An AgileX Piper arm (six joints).
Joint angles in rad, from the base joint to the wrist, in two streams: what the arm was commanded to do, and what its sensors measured. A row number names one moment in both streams.
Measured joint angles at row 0:
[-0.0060 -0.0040 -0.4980 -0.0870 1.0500 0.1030]
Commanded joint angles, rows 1 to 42:
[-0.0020 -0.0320 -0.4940 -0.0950 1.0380 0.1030]
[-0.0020 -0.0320 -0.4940 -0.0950 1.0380 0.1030]
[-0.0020 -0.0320 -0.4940 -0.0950 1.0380 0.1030]
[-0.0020 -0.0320 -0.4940 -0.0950 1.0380 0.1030]
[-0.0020 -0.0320 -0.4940 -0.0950 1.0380 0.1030]
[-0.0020 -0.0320 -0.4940 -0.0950 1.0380 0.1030]
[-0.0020 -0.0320 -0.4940 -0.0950 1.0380 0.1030]
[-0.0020 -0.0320 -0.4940 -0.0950 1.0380 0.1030]
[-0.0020 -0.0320 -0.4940 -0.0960 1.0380 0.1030]
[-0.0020 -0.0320 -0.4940 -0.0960 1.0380 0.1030]
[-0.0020 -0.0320 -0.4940 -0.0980 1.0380 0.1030]
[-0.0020 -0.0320 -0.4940 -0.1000 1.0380 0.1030]
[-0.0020 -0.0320 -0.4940 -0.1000 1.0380 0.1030]
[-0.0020 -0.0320 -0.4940 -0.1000 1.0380 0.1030]
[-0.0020 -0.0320 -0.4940 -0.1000 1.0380 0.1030]
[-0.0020 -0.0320 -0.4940 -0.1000 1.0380 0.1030]
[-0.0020 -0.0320 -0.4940 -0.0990 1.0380 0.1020]
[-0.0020 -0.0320 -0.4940 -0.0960 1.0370 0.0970]
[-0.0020 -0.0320 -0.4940 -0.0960 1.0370 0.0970]
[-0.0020 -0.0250 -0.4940 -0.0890 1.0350 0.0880]
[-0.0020 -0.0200 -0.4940 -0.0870 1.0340 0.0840]
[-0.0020 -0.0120 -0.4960 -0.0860 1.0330 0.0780]
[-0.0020 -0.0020 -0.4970 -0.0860 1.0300 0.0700]
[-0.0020 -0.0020 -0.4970 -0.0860 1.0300 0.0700]
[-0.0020 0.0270 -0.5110 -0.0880 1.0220 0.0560]
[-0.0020 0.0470 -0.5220 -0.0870 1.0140 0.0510]
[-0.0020 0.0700 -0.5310 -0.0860 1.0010 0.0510]
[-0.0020 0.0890 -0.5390 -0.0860 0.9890 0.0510]
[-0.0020 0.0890 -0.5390 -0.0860 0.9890 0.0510]
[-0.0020 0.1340 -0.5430 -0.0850 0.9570 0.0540]
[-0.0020 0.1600 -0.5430 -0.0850 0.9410 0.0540]
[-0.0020 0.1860 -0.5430 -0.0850 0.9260 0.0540]
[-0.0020 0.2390 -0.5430 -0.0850 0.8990 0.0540]
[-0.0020 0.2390 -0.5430 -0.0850 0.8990 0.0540]
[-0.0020 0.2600 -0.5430 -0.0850 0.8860 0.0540]
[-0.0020 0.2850 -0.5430 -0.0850 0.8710 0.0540]
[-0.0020 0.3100 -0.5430 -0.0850 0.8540 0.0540]
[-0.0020 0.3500 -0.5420 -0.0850 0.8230 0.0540]
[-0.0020 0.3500 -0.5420 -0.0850 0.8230 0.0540]
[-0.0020 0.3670 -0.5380 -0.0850 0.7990 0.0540]
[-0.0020 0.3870 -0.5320 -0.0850 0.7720 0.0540]
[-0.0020 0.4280 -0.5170 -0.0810 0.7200 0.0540]
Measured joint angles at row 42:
[-0.0060 0.3850 -0.5320 -0.0850 0.8040 0.0570]
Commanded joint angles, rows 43 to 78:
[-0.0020 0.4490 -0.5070 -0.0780 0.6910 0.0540]
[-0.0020 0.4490 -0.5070 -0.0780 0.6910 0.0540]
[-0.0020 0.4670 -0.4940 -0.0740 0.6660 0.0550]
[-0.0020 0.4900 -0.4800 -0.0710 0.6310 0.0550]
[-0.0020 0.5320 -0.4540 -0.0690 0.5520 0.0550]
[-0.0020 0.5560 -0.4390 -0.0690 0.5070 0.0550]
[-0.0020 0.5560 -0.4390 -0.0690 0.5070 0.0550]
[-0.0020 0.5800 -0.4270 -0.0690 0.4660 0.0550]
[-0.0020 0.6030 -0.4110 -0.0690 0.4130 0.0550]
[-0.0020 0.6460 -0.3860 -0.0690 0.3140 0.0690]
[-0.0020 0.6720 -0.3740 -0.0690 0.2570 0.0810]
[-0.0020 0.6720 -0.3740 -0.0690 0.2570 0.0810]
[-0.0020 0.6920 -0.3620 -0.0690 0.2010 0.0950]
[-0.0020 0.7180 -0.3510 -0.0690 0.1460 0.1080]
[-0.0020 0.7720 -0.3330 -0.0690 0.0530 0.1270]
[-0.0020 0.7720 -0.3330 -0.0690 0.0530 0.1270]
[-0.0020 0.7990 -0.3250 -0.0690 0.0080 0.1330]
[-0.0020 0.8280 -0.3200 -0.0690 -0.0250 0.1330]
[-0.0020 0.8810 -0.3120 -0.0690 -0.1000 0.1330]
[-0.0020 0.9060 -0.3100 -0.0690 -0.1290 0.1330]
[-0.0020 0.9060 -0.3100 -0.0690 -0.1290 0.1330]
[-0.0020 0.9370 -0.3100 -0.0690 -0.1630 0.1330]
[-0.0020 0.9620 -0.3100 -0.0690 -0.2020 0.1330]
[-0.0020 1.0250 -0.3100 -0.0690 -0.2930 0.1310]
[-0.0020 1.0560 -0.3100 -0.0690 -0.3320 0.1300]
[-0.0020 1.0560 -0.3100 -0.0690 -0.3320 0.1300]
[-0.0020 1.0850 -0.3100 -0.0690 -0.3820 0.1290]
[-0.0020 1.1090 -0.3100 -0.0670 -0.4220 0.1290]
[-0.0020 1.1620 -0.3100 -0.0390 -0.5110 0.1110]
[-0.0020 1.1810 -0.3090 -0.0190 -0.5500 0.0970]
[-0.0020 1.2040 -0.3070 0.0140 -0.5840 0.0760]
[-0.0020 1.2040 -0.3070 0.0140 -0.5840 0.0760]
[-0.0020 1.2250 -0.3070 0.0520 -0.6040 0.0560]
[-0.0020 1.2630 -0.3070 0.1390 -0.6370 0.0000]
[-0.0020 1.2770 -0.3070 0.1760 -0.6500 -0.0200]
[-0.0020 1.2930 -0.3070 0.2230 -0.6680 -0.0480]
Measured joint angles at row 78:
[-0.0060 1.2550 -0.3130 0.1020 -0.6010 0.0270]
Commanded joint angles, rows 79 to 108:
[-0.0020 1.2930 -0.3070 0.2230 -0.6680 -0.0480]
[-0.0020 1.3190 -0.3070 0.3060 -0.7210 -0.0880]
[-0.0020 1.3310 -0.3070 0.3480 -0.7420 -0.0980]
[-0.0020 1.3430 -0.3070 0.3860 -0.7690 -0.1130]
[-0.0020 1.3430 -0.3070 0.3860 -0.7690 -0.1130]
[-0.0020 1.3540 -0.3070 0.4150 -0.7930 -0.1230]
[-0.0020 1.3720 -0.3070 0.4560 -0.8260 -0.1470]
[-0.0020 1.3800 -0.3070 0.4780 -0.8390 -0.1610]
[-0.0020 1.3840 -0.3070 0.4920 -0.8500 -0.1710]
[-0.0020 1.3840 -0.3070 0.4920 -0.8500 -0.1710]
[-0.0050 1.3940 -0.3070 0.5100 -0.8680 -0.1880]
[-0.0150 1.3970 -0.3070 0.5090 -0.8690 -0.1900]
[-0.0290 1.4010 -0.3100 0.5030 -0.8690 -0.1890]
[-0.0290 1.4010 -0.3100 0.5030 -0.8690 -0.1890]
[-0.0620 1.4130 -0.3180 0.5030 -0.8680 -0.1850]
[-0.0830 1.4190 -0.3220 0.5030 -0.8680 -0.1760]
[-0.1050 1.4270 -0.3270 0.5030 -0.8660 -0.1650]
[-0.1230 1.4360 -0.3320 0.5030 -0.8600 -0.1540]
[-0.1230 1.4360 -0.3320 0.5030 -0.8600 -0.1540]
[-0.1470 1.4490 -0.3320 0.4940 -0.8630 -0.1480]
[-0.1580 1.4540 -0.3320 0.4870 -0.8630 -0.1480]
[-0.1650 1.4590 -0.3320 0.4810 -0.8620 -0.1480]
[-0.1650 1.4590 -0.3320 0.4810 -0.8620 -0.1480]
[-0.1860 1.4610 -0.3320 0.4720 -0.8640 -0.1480]
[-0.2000 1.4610 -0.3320 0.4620 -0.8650 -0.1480]
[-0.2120 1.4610 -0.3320 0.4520 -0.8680 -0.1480]
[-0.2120 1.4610 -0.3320 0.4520 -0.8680 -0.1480]
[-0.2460 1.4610 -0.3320 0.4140 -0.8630 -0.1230]
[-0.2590 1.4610 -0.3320 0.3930 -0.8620 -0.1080]
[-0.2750 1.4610 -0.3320 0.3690 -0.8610 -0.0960]
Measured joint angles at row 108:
[-0.2360 1.4640 -0.3260 0.4290 -0.8530 -0.1280]
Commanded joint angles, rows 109 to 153:
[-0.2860 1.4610 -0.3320 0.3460 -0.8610 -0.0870]
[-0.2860 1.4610 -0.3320 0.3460 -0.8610 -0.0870]
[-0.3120 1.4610 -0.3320 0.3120 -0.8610 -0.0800]
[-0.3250 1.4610 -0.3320 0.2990 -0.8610 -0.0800]
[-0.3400 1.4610 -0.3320 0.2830 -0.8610 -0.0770]
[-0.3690 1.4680 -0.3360 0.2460 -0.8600 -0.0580]
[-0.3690 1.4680 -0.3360 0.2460 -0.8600 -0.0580]
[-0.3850 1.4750 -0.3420 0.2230 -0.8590 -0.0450]
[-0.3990 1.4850 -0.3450 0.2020 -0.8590 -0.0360]
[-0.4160 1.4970 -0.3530 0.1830 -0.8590 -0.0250]
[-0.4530 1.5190 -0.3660 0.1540 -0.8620 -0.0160]
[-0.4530 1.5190 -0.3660 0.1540 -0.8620 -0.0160]
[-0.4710 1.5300 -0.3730 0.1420 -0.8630 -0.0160]
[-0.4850 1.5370 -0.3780 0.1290 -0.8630 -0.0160]
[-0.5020 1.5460 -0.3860 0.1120 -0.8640 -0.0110]
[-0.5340 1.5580 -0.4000 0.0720 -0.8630 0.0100]
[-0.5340 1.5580 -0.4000 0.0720 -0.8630 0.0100]
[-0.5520 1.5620 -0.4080 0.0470 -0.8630 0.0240]
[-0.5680 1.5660 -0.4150 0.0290 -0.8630 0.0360]
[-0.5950 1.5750 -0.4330 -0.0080 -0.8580 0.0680]
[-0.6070 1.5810 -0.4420 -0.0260 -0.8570 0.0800]
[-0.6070 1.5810 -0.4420 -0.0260 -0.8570 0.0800]
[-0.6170 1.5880 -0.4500 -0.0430 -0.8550 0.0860]
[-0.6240 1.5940 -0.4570 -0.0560 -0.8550 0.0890]
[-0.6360 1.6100 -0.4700 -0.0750 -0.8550 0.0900]
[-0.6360 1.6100 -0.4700 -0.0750 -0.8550 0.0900]
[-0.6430 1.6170 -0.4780 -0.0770 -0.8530 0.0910]
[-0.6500 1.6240 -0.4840 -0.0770 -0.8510 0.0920]
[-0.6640 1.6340 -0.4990 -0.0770 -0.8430 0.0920]
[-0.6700 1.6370 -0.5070 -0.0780 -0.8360 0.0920]
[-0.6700 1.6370 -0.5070 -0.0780 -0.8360 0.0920]
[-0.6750 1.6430 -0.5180 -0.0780 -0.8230 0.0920]
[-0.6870 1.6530 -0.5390 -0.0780 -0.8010 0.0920]
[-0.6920 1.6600 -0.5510 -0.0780 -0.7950 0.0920]
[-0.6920 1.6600 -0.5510 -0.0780 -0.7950 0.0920]
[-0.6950 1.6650 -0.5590 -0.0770 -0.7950 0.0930]
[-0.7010 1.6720 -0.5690 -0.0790 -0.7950 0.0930]
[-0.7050 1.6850 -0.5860 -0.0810 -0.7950 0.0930]
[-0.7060 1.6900 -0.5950 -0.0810 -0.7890 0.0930]
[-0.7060 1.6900 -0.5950 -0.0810 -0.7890 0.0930]
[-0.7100 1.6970 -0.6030 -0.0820 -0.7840 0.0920]
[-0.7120 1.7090 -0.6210 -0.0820 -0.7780 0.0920]
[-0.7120 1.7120 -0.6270 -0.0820 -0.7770 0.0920]
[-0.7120 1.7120 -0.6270 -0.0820 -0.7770 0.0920]
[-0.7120 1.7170 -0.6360 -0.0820 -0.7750 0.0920]
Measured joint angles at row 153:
[-0.7050 1.7080 -0.6110 -0.0750 -0.7830 0.0920]
